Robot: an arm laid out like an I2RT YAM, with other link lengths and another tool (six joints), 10 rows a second.
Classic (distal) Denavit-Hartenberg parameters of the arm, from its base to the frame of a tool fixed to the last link. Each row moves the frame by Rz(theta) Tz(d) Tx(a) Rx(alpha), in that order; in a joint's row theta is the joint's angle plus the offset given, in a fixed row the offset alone. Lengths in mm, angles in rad.
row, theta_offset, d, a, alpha
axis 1, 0, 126.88, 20.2, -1.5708
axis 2, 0, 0, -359.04, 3.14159
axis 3, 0.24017, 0, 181.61, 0
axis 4, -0.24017, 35.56, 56.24, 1.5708
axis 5, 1.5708, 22.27, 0, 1.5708
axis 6, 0.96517, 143.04, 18.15, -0.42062
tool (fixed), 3.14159, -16.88, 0, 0
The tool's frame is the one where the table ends.
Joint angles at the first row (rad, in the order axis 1, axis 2, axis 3, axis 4, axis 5, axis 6):
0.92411 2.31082 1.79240 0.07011 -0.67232 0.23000
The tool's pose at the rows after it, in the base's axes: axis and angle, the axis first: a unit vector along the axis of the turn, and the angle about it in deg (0 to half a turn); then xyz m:
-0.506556 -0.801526 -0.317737 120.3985 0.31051 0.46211 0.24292
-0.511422 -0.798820 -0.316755 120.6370 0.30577 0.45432 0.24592
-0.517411 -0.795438 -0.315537 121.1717 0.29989 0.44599 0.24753
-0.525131 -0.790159 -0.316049 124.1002 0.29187 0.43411 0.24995
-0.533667 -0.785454 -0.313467 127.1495 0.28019 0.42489 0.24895
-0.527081 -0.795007 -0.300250 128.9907 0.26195 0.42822 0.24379
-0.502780 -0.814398 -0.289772 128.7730 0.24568 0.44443 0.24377
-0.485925 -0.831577 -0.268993 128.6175 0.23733 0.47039 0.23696
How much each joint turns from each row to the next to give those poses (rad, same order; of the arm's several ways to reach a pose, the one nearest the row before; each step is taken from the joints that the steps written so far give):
-0.00064 -0.04828 -0.08204 0.03460 0.02409 -0.00867
-0.00002 -0.02916 -0.04451 0.01050 0.00847 0.00223
0.00262 -0.03126 -0.05322 0.01496 0.01577 0.00064
0.01154 -0.04784 -0.06870 0.00242 0.05720 -0.02478
0.02409 -0.04297 -0.07206 0.00866 0.06900 -0.01888
0.04445 -0.01420 -0.03586 -0.00323 0.04299 -0.02350
0.04348 0.01572 0.03384 -0.02161 -0.00506 -0.02116
0.03696 0.06273 0.11377 -0.07786 -0.00785 -0.02095

